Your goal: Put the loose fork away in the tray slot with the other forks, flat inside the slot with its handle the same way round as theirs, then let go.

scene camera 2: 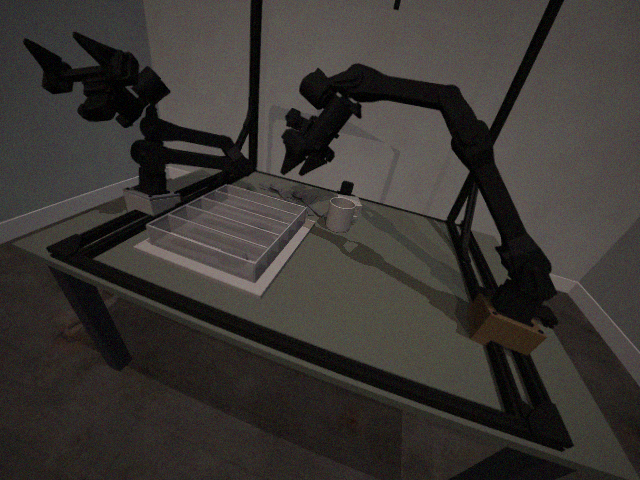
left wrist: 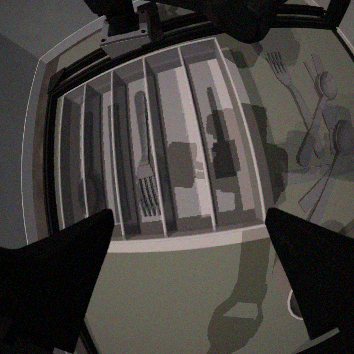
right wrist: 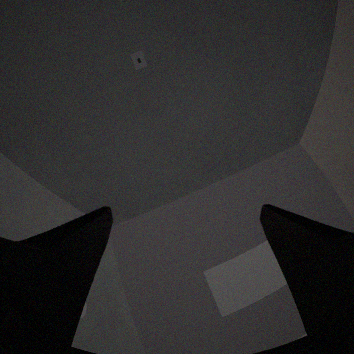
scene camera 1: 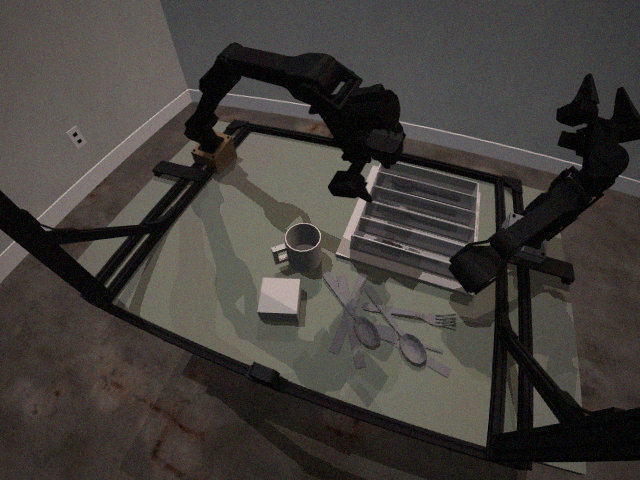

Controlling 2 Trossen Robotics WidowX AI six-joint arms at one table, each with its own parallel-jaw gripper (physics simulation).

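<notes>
The loose fork (scene camera 1: pixel 439 320) (left wrist: pixel 281 70) lies among loose cutlery beside the tray; a spoon handle crosses its handle. The clear tray (scene camera 1: pixel 382 263) (scene camera 2: pixel 201 253) (left wrist: pixel 185 232) has several long slots. In the left wrist view, a fork (left wrist: pixel 145 169) lies in the middle slot, tines toward the bottom of the picture, handle toward the top. My left gripper (scene camera 1: pixel 385 180) (scene camera 2: pixel 293 172) (left wrist: pixel 192 217) is open and empty, above the tray's edge on the mug side. My right gripper (scene camera 1: pixel 604 82) (scene camera 2: pixel 50 37) (right wrist: pixel 187 214) is open and empty, raised high, pointing away from the table.
Two spoons (scene camera 1: pixel 368 333) (scene camera 1: pixel 413 349) and several flat pieces lie in the loose pile. A mug (scene camera 1: pixel 305 254) (scene camera 2: pixel 340 215) stands between the tray and a white block (scene camera 1: pixel 279 297). A flat-headed utensil (left wrist: pixel 225 160) lies in the tray's rightmost slot in the left wrist view.
</notes>
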